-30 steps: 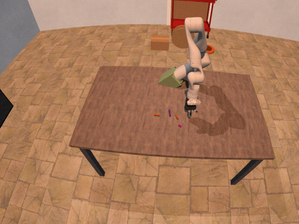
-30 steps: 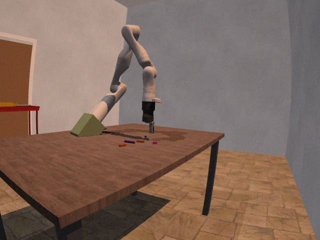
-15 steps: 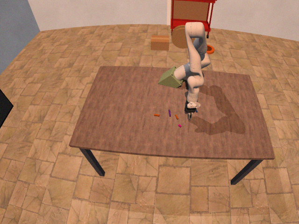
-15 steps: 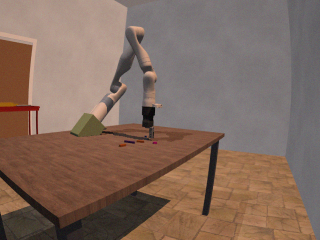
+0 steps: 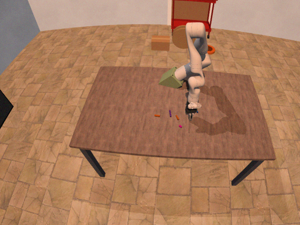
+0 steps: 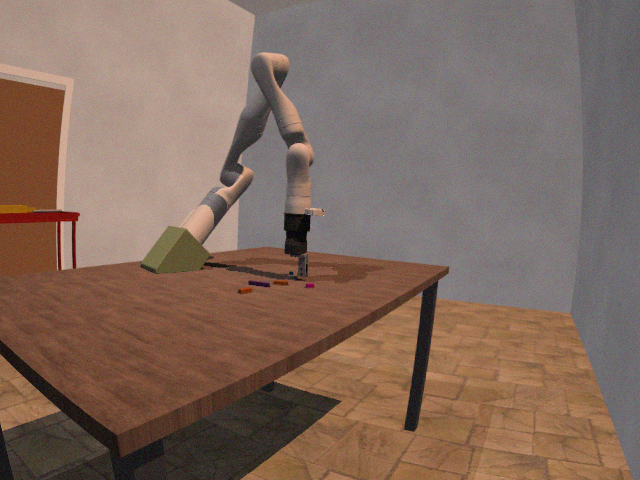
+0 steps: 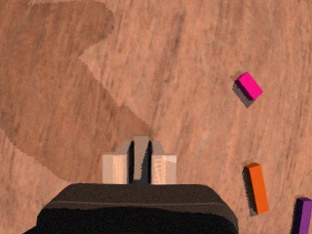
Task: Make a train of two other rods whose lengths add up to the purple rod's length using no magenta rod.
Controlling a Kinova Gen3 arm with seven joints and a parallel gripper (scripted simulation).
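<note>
Now: the blue rod 8 cm behind my hand, 6 cm to the left of it and 3 cm below it. From my hand the other things lie so: magenta rod: 7 cm ahead, 7 cm to the right, 3 cm below; purple rod: 5 cm behind, 15 cm to the right, 3 cm below; orange rod: 2 cm behind, 25 cm to the right, 3 cm below.
</note>
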